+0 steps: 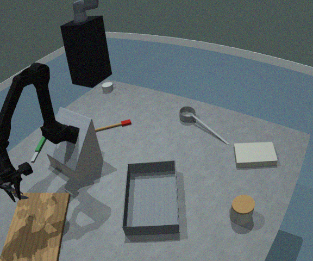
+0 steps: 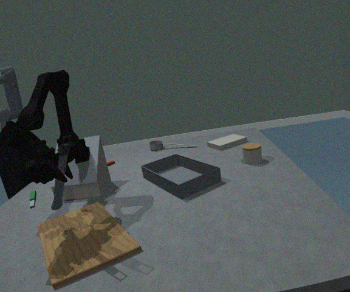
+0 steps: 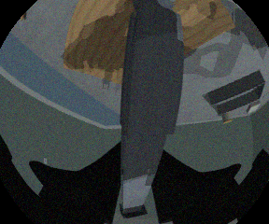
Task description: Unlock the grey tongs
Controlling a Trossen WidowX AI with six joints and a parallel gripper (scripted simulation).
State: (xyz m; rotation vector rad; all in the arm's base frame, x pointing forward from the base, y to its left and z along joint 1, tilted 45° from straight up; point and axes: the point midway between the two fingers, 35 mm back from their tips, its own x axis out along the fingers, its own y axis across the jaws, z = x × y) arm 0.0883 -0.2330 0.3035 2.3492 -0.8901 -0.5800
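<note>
The wooden board lies 30 mm behind my gripper tip, 10 mm to the left of it and 180 mm below it. Also, from my gripper tip: roasting tin 270 mm ahead, 360 mm to the left, 160 mm below; then cork-lidded jar 590 mm ahead, 430 mm to the left, 160 mm below; then red-tipped stick 130 mm behind, 670 mm to the left, 180 mm below.
</note>
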